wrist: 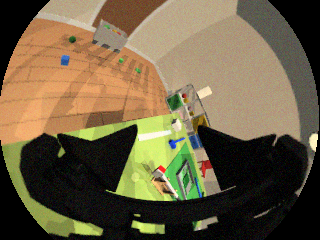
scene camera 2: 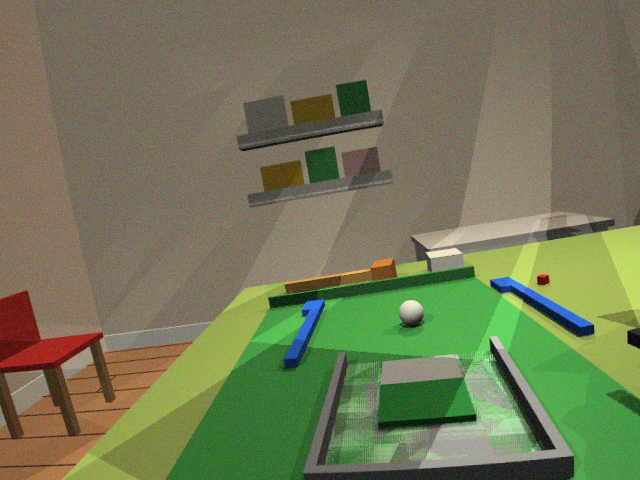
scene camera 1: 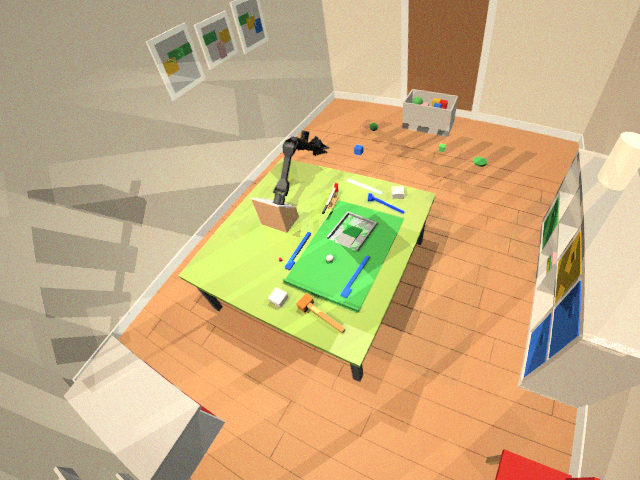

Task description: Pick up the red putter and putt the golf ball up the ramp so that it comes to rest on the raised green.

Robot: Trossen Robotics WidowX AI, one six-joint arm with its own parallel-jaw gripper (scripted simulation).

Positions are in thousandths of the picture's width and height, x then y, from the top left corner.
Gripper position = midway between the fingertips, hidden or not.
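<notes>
The gripper (wrist: 527,535) is open and it's holding nothing. There's also a wooden mallet (scene camera 2: 599,561), though the wrist view doesn't show the mallet, since it's hidden there by the gripper.
</notes>
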